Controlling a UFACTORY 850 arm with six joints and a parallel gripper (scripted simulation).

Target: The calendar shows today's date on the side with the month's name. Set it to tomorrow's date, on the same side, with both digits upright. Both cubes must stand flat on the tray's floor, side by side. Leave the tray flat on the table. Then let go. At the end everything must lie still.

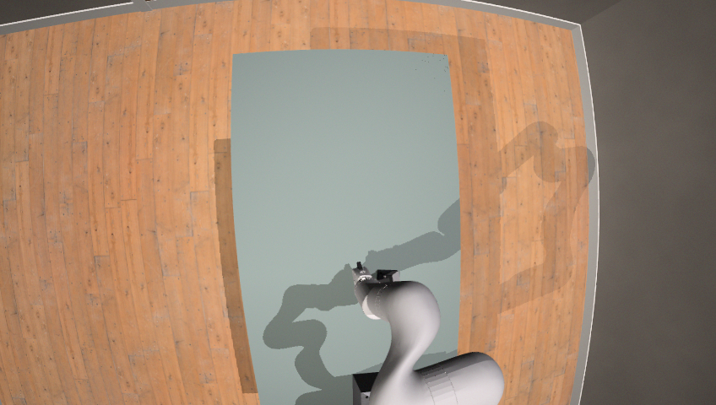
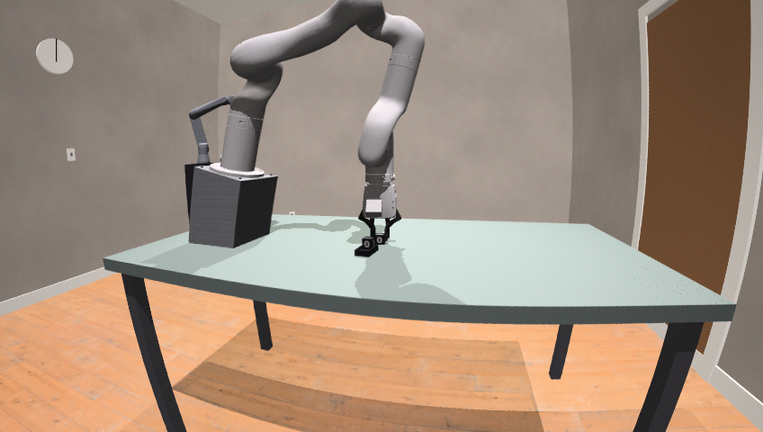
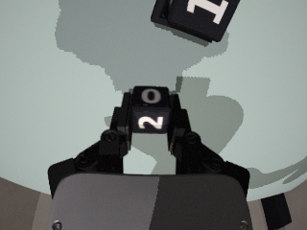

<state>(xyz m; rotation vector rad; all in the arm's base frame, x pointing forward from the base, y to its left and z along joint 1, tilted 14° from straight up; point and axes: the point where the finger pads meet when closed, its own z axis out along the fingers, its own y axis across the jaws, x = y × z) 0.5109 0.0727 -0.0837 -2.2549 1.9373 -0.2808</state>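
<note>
Right now my hand is 1 cm past the black tray, 11 cm to the left of it and 2 cm above it. Also, from my hand: black cube (1 cm below).
</note>
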